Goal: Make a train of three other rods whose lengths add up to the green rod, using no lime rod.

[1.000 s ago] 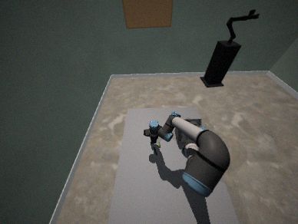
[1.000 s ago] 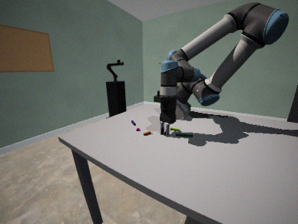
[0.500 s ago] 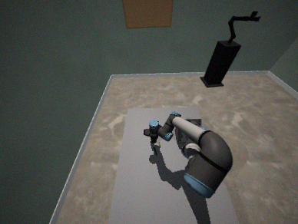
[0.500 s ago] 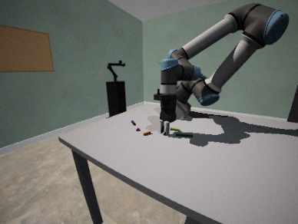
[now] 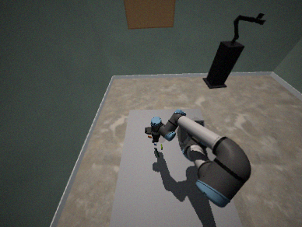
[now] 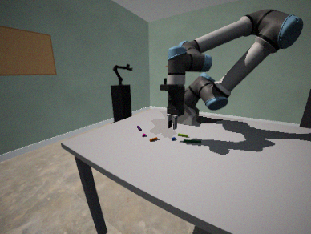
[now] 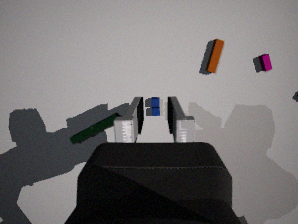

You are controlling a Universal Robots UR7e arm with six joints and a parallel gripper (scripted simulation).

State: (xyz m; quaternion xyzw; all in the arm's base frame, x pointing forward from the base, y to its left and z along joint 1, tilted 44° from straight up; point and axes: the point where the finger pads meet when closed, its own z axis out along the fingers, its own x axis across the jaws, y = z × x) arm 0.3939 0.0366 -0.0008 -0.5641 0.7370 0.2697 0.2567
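Right now my hand is 23 cm to the left of the purple rod, 8 cm above it and 7 cm past it. Also, from my hand: lime rod: 8 cm below, 7 cm behind, 4 cm to the left; then green rod: 9 cm to the left, 8 cm below, 2 cm behind; then orange rod: 8 cm to the right, 8 cm below, 3 cm ahead.
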